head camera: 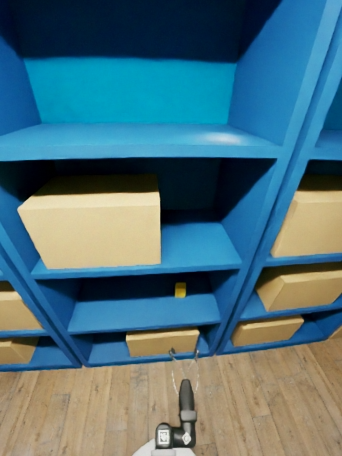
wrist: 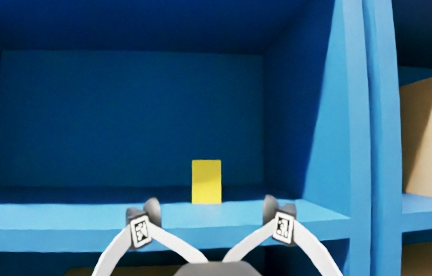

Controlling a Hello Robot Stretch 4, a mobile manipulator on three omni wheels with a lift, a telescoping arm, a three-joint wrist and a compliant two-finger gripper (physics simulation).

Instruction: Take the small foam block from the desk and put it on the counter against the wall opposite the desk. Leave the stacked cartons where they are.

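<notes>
The small yellow foam block stands upright on a lower shelf of a blue shelf unit, right of the middle of that bay. My gripper is open, its fingertips wide apart with no object between them. It is outside the shelf, in front of and apart from the block. In the wrist view the block appears beyond the gap between the fingertips. A desk and stacked cartons do not show in either view.
A large cardboard box sits on the shelf above the block, at the left. Another box is on the bottom shelf. Neighbouring bays hold boxes. Upright side panels bound the bay. The floor is wooden.
</notes>
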